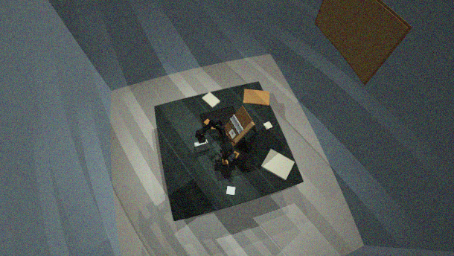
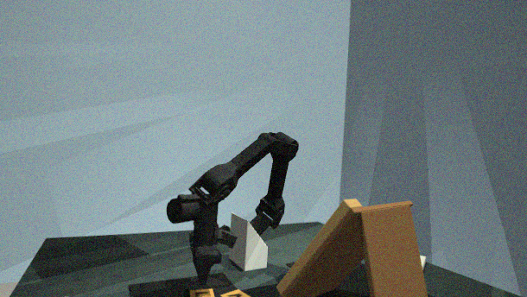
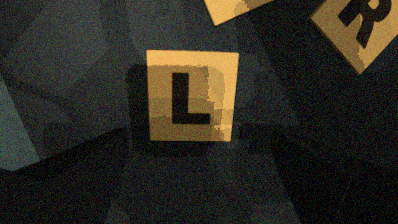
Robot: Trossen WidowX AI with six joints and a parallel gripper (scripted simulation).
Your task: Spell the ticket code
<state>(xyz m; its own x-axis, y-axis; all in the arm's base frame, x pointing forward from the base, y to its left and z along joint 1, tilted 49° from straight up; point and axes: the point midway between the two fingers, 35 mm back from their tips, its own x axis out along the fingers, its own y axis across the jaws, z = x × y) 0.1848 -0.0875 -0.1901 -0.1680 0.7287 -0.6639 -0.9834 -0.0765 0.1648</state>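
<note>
My gripper tip is 40 mm above the orange letter tile. Round my gripper tip: flat orange panel (700 mm to the left, 490 mm ahead, 40 mm below); white ticket (260 mm to the left, 120 mm ahead, 20 mm above); yellow letter tile (90 mm to the left, 40 mm below, 30 mm ahead).
</note>
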